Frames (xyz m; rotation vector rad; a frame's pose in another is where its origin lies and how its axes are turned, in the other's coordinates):
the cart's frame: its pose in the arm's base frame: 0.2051 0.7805 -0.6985 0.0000 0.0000 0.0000
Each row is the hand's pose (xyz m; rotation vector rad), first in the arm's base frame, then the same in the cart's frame.
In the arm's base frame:
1: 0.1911 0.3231 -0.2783 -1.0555 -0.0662 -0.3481
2: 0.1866 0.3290 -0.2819 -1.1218 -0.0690 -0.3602
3: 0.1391 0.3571 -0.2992 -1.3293 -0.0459 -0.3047
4: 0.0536 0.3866 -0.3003 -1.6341 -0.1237 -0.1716
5: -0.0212 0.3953 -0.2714 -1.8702 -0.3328 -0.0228
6: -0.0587 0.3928 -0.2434 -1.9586 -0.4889 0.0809
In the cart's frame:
1: -0.0140 -0.4574 0.4202 -1.0555 -0.0662 -0.3481
2: -0.0185 -0.4515 0.4166 -1.1218 -0.0690 -0.3602
3: -0.0660 -0.4234 0.3993 -1.3293 -0.0459 -0.3047
4: -0.1515 -0.3939 0.3982 -1.6341 -0.1237 -0.1716
5: -0.2263 -0.3852 0.4271 -1.8702 -0.3328 -0.0228
6: -0.2638 -0.3877 0.4551 -1.9586 -0.4889 0.0809

